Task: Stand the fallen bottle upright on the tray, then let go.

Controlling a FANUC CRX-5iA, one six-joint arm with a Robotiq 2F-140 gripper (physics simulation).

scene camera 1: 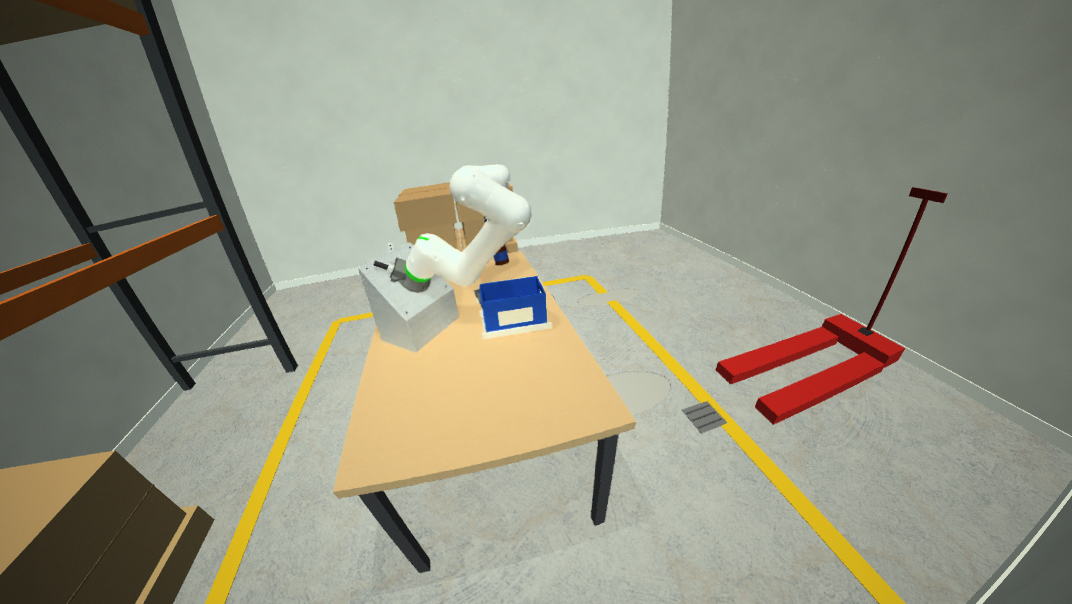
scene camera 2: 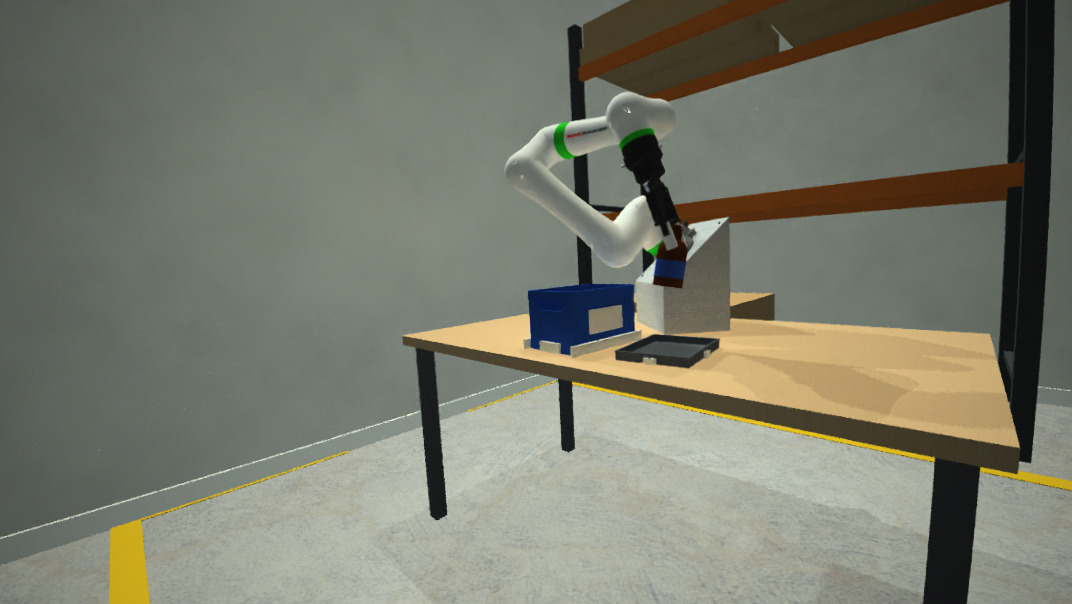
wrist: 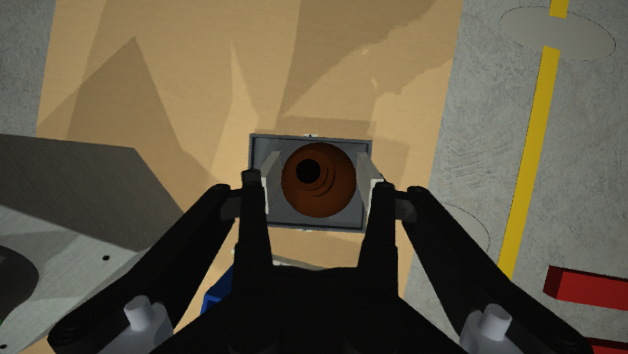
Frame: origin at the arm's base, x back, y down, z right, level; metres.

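Where they show: gripper, between the fingertips: [scene camera 2: 677,248] [wrist: 318,165]; arm's base, origin of its link: [scene camera 1: 414,278].
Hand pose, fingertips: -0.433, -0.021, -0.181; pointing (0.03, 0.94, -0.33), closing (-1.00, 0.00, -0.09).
Note:
Things, the pixels of their centre, and the offset from my fingertips, as dx, dy, dz. Level surfaces: height alone.
- brown bottle with a blue band, middle of its body: [wrist: 319,180] [scene camera 2: 671,255] [scene camera 1: 498,248] -0.002, +0.018, +0.015
- dark shallow tray, middle of its body: [wrist: 307,183] [scene camera 2: 669,348] +0.021, +0.265, +0.037
- blue bin, middle of its body: [scene camera 2: 582,315] [scene camera 1: 512,305] +0.028, +0.190, +0.316
- table, height of its surface: dy +0.278
The brown bottle with a blue band [scene camera 1: 501,257] [scene camera 2: 669,269] [wrist: 320,200] is in the air above the tray. Its base points down and it leans slightly in the scene camera 2 view. My gripper [scene camera 2: 678,237] [wrist: 318,165] is tilted and shut on the bottle near its upper part, with one pale finger pad on each side. The dark shallow tray [scene camera 2: 676,362] [wrist: 345,221] lies flat on the table below, with a gap under the bottle. In the wrist view the bottle's mouth faces the camera and its body hides the tray's middle. The arm hides most of the gripper in the scene camera 1 view.
A blue bin [scene camera 1: 491,318] [scene camera 2: 556,324] stands on the table [scene camera 1: 480,412] [scene camera 2: 862,352] beside the tray. The grey arm pedestal [scene camera 1: 420,322] [scene camera 2: 697,292] stands behind the tray in the scene camera 2 view. Cardboard boxes [scene camera 1: 423,215] are at the table's far end.

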